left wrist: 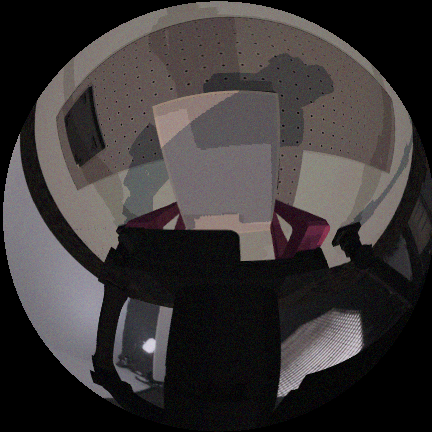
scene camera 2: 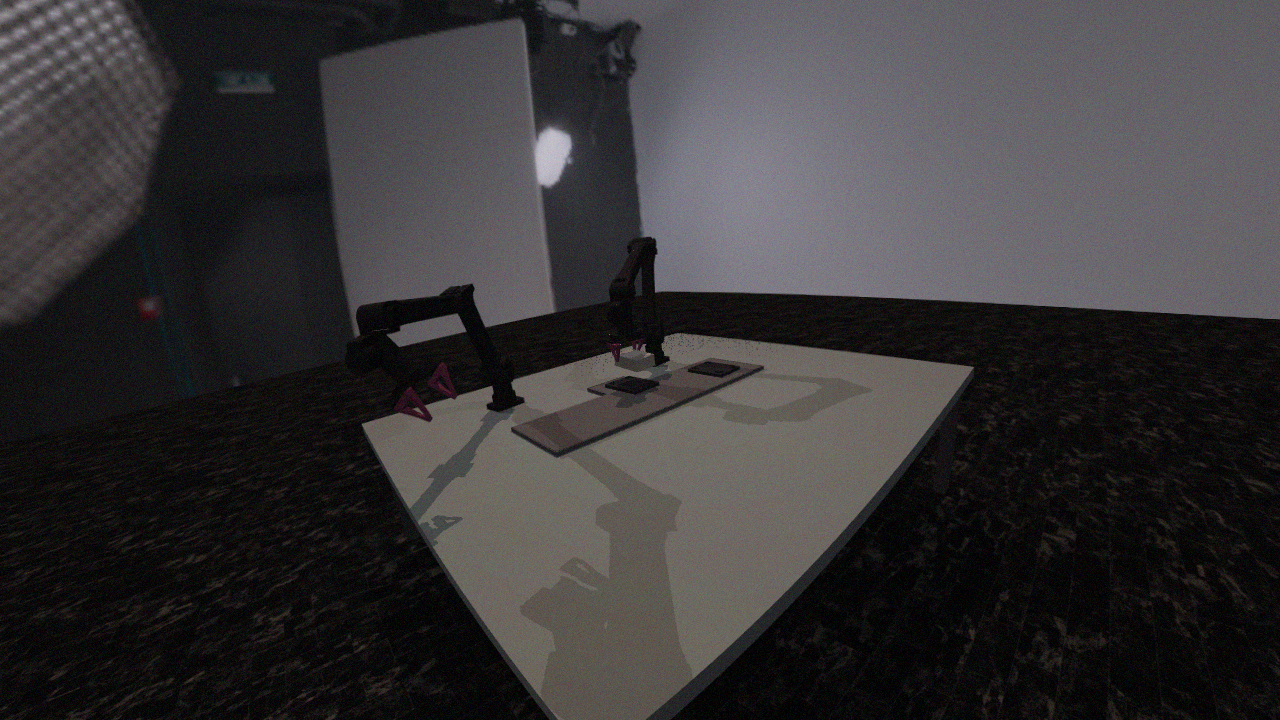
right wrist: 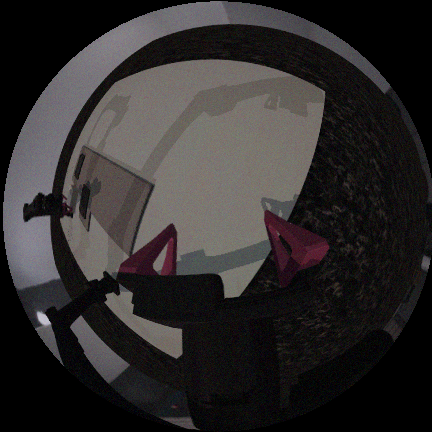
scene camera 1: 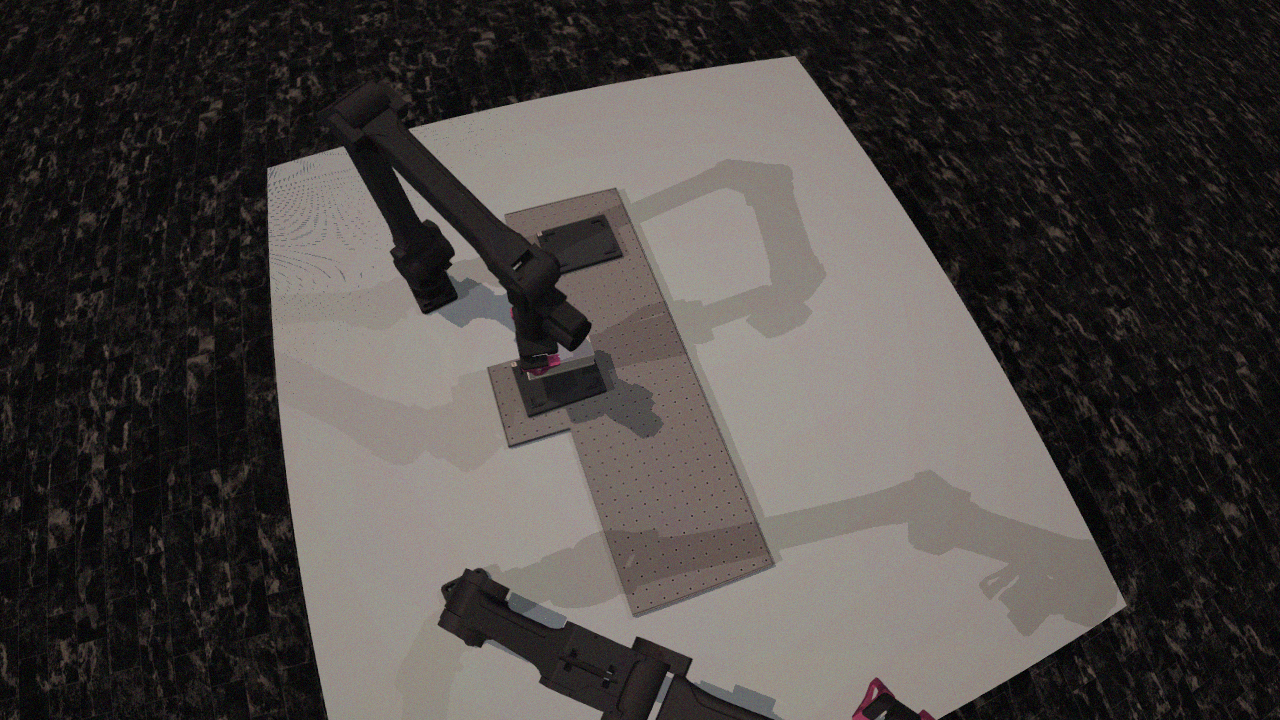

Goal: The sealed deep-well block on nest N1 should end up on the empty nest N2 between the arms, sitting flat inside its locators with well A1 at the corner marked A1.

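Note:
The sealed deep-well block (scene camera 1: 574,364) (scene camera 2: 633,361) (left wrist: 225,175) is a pale box with a smooth top. My left gripper (scene camera 1: 540,363) (scene camera 2: 626,347) (left wrist: 227,201) is shut on it, magenta fingers at its sides. It hangs roughly level above dark nest N2 (scene camera 1: 569,390) (scene camera 2: 631,385) (right wrist: 85,201), with a gap between; in scene camera 1 it covers the nest's upper edge. Well A1 and the A1 mark cannot be made out. Nest N1 (scene camera 1: 588,243) (scene camera 2: 713,368) (left wrist: 84,127) (right wrist: 80,166) holds no block. My right gripper (scene camera 2: 442,407) (right wrist: 218,221) is open and empty, away from the nests.
Both nests sit on a perforated brownish base plate (scene camera 1: 662,465) (scene camera 2: 581,420) (left wrist: 330,115) (right wrist: 117,200) on the white table (scene camera 1: 850,402) (scene camera 2: 760,483). The left arm reaches over the plate's left side in scene camera 1. The right arm stands near the table's lower edge there.

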